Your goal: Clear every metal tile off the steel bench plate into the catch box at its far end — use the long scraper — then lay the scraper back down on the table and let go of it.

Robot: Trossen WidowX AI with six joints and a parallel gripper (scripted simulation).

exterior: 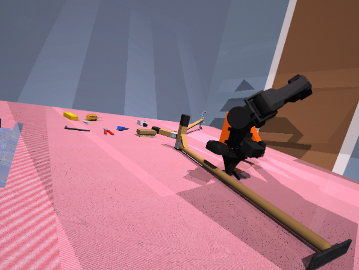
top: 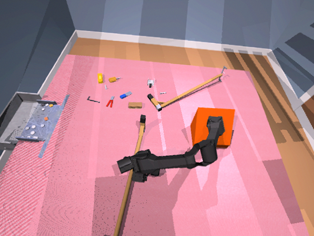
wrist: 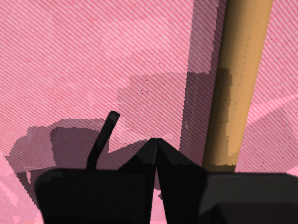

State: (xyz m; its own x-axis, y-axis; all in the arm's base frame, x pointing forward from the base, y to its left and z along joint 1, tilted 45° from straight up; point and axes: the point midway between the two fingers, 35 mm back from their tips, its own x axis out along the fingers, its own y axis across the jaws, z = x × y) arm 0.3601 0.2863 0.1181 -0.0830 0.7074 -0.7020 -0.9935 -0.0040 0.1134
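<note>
Now: the black strip 50 mm behind my gripper tip, 20 mm to the right of it and 10 mm below it. Also, from my gripper tip: wooden block 100 mm ahead, 430 mm to the right; then long scraper 50 mm ahead, 20 mm to the left, 50 mm above; then blue tool 180 mm ahead, 520 mm to the right.
</note>
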